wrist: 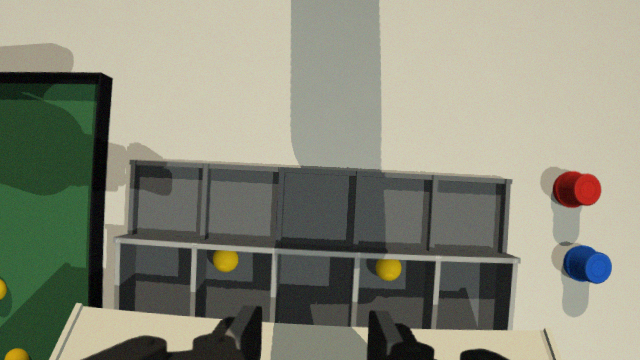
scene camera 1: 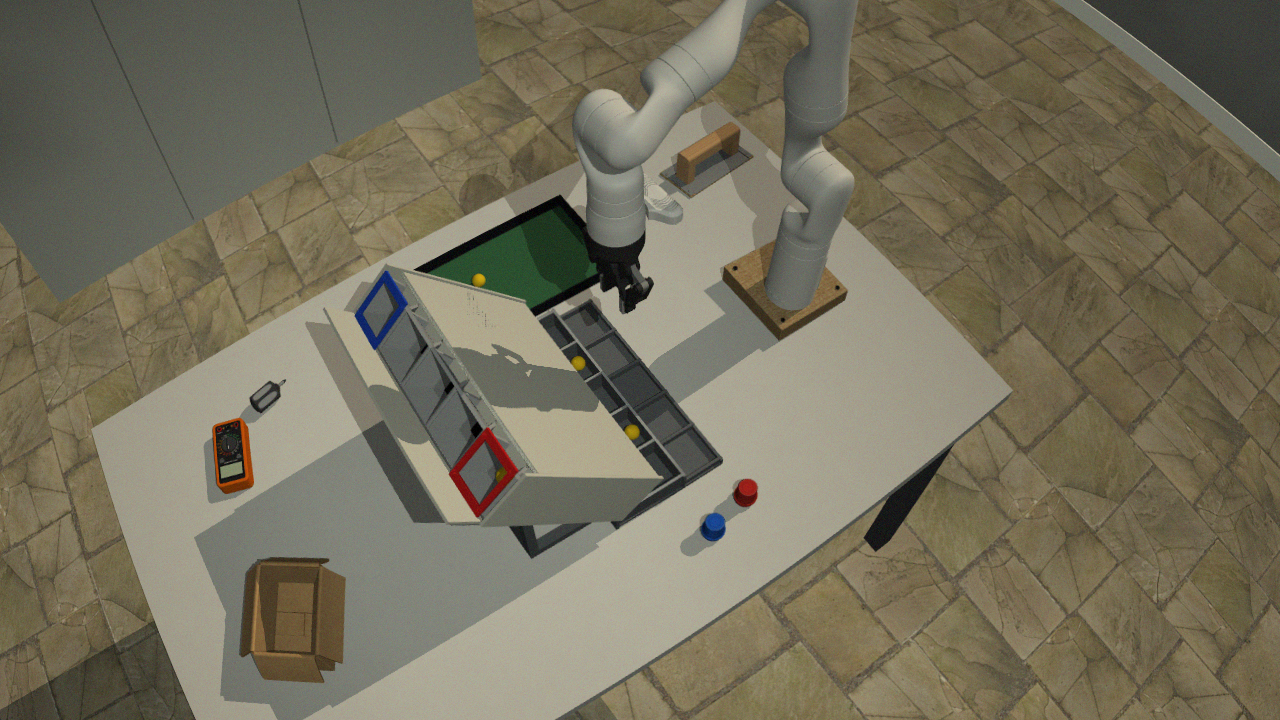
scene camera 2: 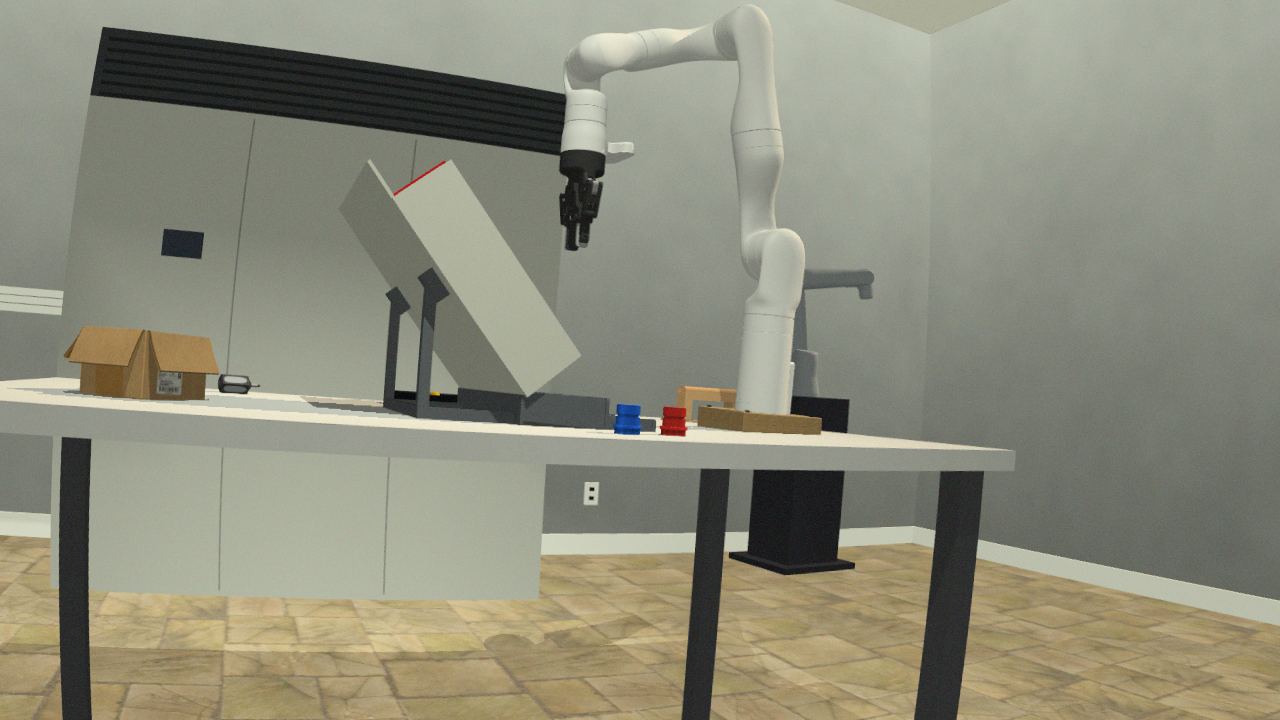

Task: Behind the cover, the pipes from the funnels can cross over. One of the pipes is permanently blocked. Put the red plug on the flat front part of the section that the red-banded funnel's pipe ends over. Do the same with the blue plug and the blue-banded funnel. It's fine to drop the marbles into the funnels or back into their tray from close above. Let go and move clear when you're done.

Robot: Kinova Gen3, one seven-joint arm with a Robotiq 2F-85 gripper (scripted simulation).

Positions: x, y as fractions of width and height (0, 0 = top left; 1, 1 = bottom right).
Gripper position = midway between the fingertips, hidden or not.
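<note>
My gripper (scene camera 2: 0.45, 0.35) is in sight, and the wrist view has the gripper too (wrist: 0.49, 0.93). I see a green marble tray (scene camera 1: 0.42, 0.36), and again the tray (wrist: 0.09, 0.32). A cream cover (scene camera 1: 0.43, 0.59) is here as well. There is also a cardboard box (scene camera 1: 0.22, 0.84), and I can find the box (scene camera 2: 0.08, 0.49) from the other view, but it is out of frame in the wrist view.
</note>
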